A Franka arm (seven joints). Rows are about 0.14 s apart.
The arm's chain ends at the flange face. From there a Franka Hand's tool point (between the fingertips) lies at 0.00 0.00 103.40 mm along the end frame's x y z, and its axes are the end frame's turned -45 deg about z.
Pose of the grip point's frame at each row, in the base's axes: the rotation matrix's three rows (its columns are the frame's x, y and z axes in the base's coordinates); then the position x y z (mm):
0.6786 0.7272 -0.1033; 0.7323 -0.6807 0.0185; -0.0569 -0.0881 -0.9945; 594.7 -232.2 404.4
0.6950 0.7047 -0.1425; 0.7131 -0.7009 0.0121; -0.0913 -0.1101 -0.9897; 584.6 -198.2 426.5
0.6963 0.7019 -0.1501; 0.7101 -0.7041 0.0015; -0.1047 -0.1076 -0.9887; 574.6 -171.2 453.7
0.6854 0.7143 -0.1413; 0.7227 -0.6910 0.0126; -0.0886 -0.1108 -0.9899; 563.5 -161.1 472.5
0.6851 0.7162 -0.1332; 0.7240 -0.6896 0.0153; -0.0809 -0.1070 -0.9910; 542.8 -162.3 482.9
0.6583 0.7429 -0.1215; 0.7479 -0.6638 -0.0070; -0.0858 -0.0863 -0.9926; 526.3 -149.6 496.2
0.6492 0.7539 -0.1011; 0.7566 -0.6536 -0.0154; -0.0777 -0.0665 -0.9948; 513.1 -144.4 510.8
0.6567 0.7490 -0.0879; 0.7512 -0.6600 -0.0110; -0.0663 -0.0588 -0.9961; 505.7 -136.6 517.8
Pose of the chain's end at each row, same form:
0.9941 0.0344 -0.1033; 0.0365 -0.9991 0.0185; -0.1025 -0.0221 -0.9945; 605.4 -234.1 507.2
0.9897 0.0069 -0.1425; 0.0086 -0.9998 0.0121; -0.1424 -0.0133 -0.9897; 599.3 -199.5 528.8
0.9887 0.0040 -0.1501; 0.0042 -1.0000 0.0015; -0.1501 -0.0021 -0.9887; 590.1 -171.4 555.9
0.9897 0.0204 -0.1413; 0.0224 -0.9996 0.0126; -0.1410 -0.0157 -0.9899; 578.1 -162.4 574.9
0.9909 0.0220 -0.1332; 0.0243 -0.9996 0.0153; -0.1329 -0.0185 -0.9910; 556.6 -163.9 585.4
0.9908 0.0598 -0.1215; 0.0595 -0.9982 -0.0070; -0.1217 -0.0004 -0.9926; 538.9 -148.9 598.8
0.9921 0.0740 -0.1011; 0.0728 -0.9972 -0.0154; -0.1020 0.0079 -0.9948; 523.6 -142.8 613.7
0.9940 0.0653 -0.0879; 0.0645 -0.9979 -0.0110; -0.0885 0.0053 -0.9961; 514.8 -135.5 620.8

